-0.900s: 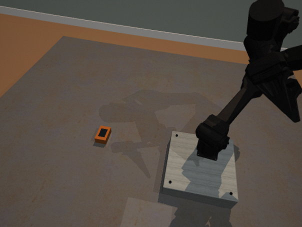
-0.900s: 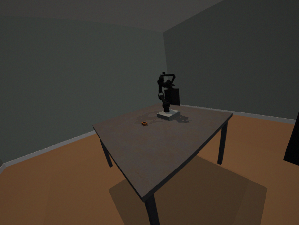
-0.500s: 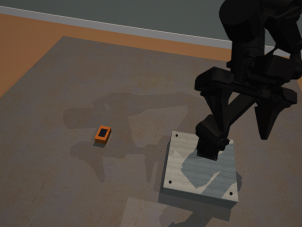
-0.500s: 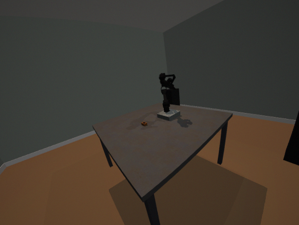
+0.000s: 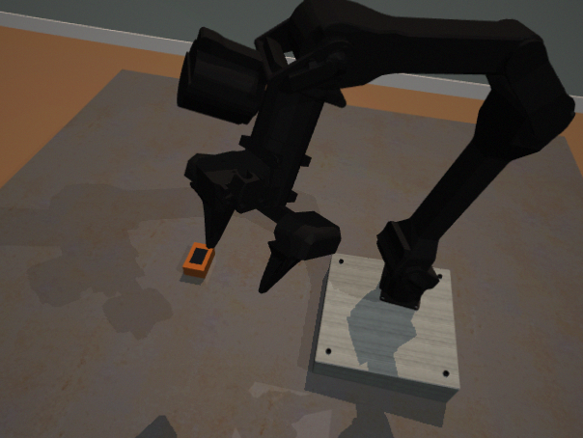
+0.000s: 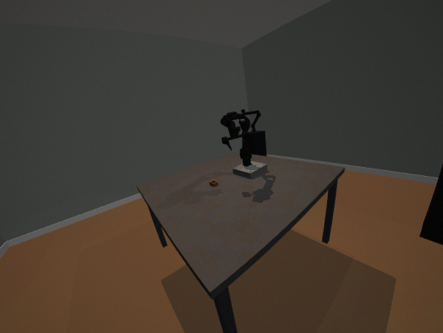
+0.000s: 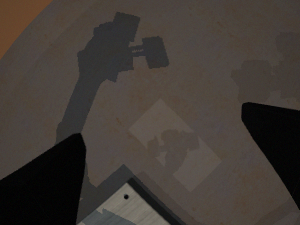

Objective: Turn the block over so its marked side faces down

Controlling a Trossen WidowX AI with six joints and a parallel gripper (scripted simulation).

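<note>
The orange block is 250 mm below my gripper tip, 160 mm to the right of it and 150 mm ahead of it.
</note>
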